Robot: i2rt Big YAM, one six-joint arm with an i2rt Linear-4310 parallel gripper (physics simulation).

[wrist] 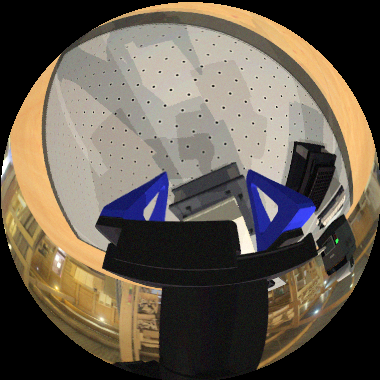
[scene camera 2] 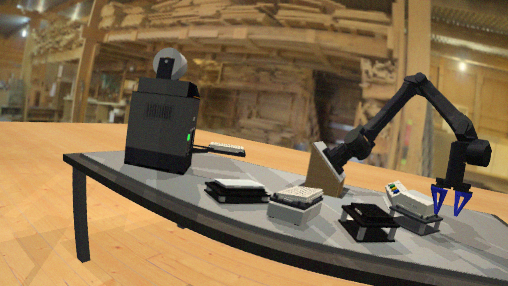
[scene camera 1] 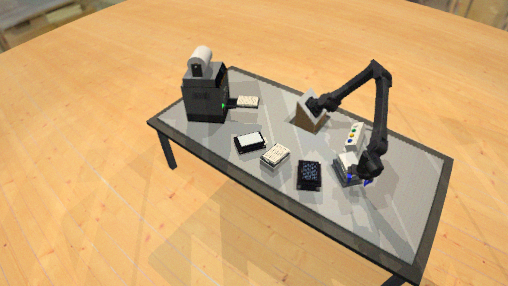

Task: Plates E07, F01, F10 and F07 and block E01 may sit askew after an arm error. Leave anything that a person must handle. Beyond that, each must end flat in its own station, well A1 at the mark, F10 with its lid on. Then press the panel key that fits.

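My gripper point(scene camera 1: 359, 181) point(scene camera 2: 446, 212) point(wrist: 207, 174) is open and empty, pointing down beside the right end of a white block point(scene camera 1: 349, 161) point(scene camera 2: 414, 202) point(wrist: 225, 211). The block sits on a grey stand point(wrist: 207, 187); the hand hides part of it in the wrist view. A black plate point(scene camera 1: 310, 171) point(scene camera 2: 371, 211) point(wrist: 321, 182) lies on a black stand point(scene camera 2: 372, 233). A cream plate point(scene camera 1: 275, 154) point(scene camera 2: 299, 194) rests on a white-based station point(scene camera 2: 287, 214), looking slightly tilted. A white-topped plate point(scene camera 1: 250, 138) point(scene camera 2: 240, 184) lies on a low black station. Labels are unreadable.
A key panel point(scene camera 1: 354, 136) point(scene camera 2: 394, 188) with coloured keys stands behind the block. A dark machine point(scene camera 1: 205, 102) point(scene camera 2: 160, 127) point(wrist: 337, 245) with a green light and a roll on top stands far left; its arm bears another cream plate point(scene camera 1: 247, 101) point(scene camera 2: 226, 146).
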